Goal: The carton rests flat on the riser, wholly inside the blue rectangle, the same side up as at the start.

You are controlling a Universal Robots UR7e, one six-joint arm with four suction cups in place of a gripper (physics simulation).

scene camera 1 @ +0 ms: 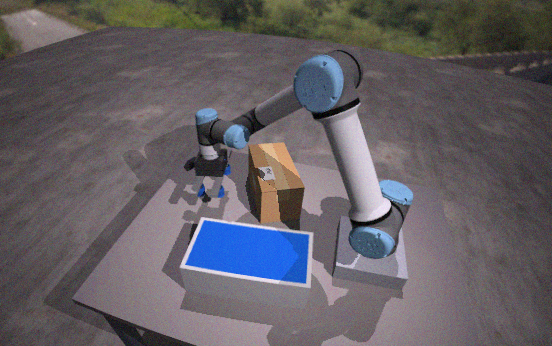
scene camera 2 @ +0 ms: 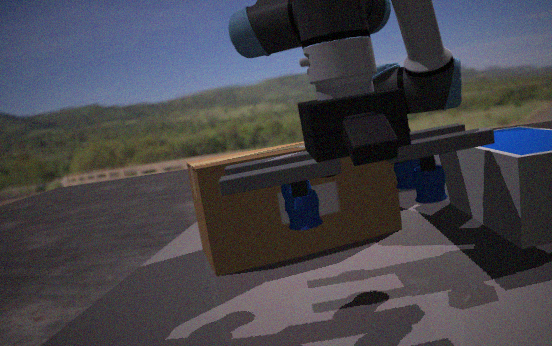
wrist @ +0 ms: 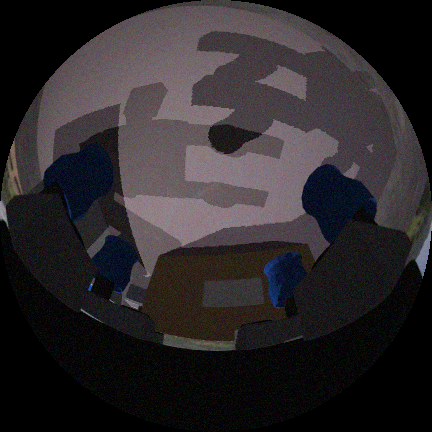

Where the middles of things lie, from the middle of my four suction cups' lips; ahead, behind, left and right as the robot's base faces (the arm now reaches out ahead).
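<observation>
Brown carton [scene camera 2: 240, 231]: my suction cup 22 cm past it, 7 cm to the left of it, 3 cm above it. White riser with blue rectangle [scene camera 2: 496, 184], from my suction cup: 32 cm to the left, 17 cm behind, 5 cm below. Of the things named here, going by their middles, brown carton nearest to my suction cup.
</observation>
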